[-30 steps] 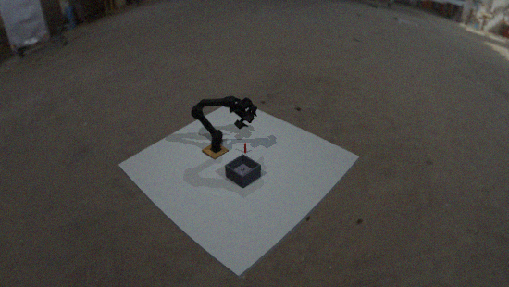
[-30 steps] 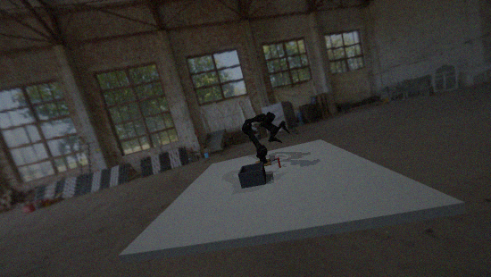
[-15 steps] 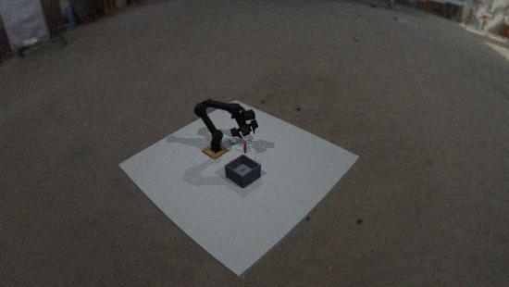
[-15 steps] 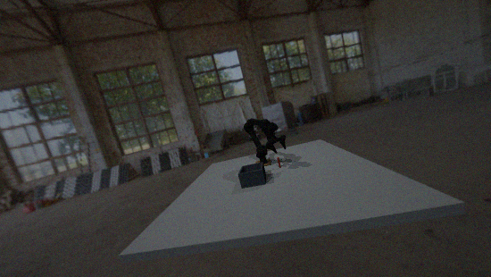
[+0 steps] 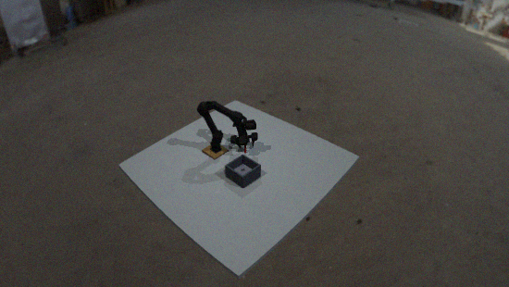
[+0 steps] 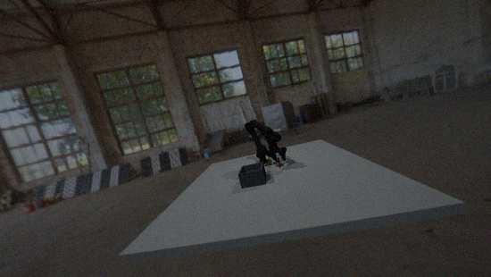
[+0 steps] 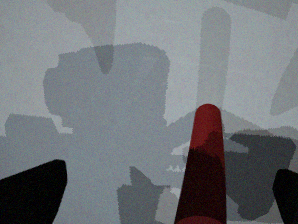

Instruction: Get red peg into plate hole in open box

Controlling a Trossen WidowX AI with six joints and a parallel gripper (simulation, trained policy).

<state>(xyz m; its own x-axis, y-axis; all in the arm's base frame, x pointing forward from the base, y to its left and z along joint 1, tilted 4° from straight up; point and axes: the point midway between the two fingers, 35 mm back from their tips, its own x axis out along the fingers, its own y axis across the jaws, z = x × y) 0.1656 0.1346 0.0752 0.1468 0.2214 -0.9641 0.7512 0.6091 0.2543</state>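
Right now my gripper tip is 1 cm to the left of the red peg. Also, from my gripper tip: dark grey box (21 cm to the right, 17 cm ahead, 2 cm below); then grey plate (21 cm to the right, 17 cm ahead).
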